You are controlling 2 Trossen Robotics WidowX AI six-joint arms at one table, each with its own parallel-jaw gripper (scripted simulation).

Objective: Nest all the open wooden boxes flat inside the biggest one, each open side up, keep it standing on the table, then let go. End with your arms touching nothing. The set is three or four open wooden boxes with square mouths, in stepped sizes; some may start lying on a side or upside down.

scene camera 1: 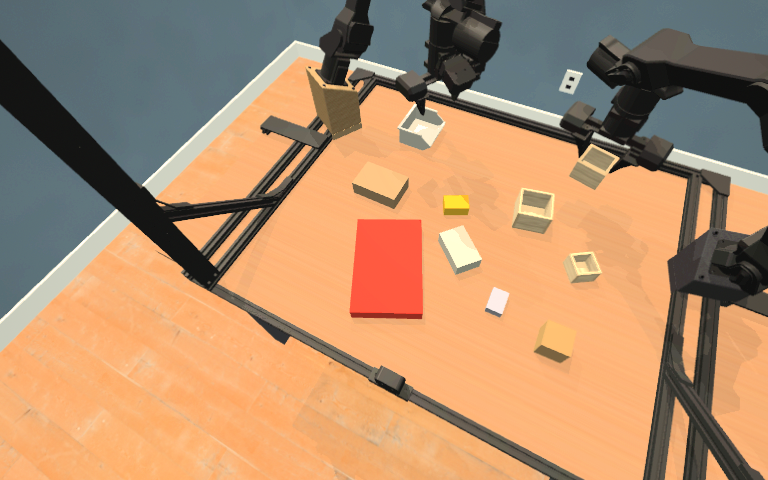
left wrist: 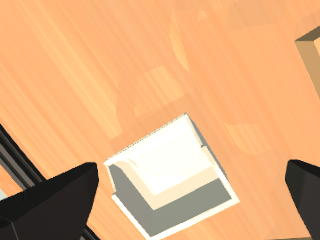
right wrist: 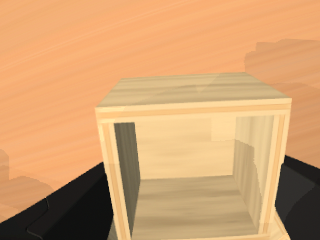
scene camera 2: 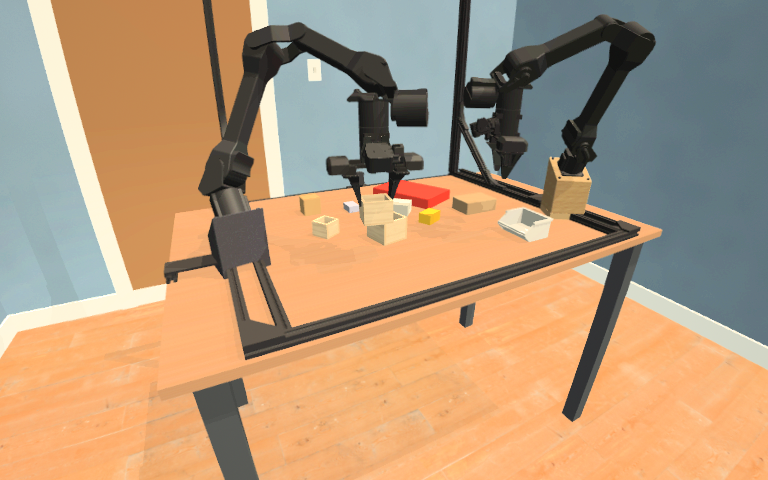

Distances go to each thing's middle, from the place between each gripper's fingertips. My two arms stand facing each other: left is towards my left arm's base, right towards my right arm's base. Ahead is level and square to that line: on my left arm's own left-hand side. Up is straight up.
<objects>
The middle-sized wooden box (scene camera 1: 594,156) is 5 cm below my right hand (scene camera 1: 594,164). Also, from my right hand: smallest wooden box (scene camera 1: 580,267): 17 cm behind, 7 cm to the right, 14 cm below; then cream block (scene camera 1: 462,255): 26 cm behind, 16 cm to the left, 14 cm below; then biggest wooden box (scene camera 1: 536,202): 9 cm behind, 6 cm to the left, 14 cm below.
The white bin (scene camera 1: 421,129) lies 50 mm ahead of my left hand (scene camera 1: 437,107), 60 mm to the left of it and 160 mm below it. The rest, counted from my left hand: cream block (220 mm behind, 190 mm to the right, 170 mm below); biggest wooden box (60 mm behind, 280 mm to the right, 170 mm below); middle-sized wooden box (40 mm ahead, 340 mm to the right, 80 mm below).
</objects>
